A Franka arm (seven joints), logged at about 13 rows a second.
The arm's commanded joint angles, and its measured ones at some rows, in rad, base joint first. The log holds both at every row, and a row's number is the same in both.
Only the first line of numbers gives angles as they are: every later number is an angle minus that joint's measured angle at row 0.
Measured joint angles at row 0: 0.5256 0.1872 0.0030 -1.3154 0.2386 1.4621 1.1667
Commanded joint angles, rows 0 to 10: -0.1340 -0.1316 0.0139 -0.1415 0.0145 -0.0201 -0.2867; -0.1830 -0.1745 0.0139 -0.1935 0.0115 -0.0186 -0.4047; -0.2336 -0.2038 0.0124 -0.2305 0.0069 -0.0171 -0.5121; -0.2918 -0.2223 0.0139 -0.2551 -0.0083 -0.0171 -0.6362; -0.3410 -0.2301 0.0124 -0.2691 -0.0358 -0.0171 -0.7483; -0.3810 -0.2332 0.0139 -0.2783 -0.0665 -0.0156 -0.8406; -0.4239 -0.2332 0.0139 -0.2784 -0.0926 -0.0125 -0.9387; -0.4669 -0.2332 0.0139 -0.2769 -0.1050 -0.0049 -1.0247; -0.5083 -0.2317 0.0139 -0.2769 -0.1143 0.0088 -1.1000; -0.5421 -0.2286 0.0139 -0.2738 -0.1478 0.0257 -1.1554; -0.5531 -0.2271 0.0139 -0.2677 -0.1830 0.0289 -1.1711
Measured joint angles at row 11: -0.5137 -0.2059 -0.0080 -0.2517 -0.1360 0.0104 -1.1174
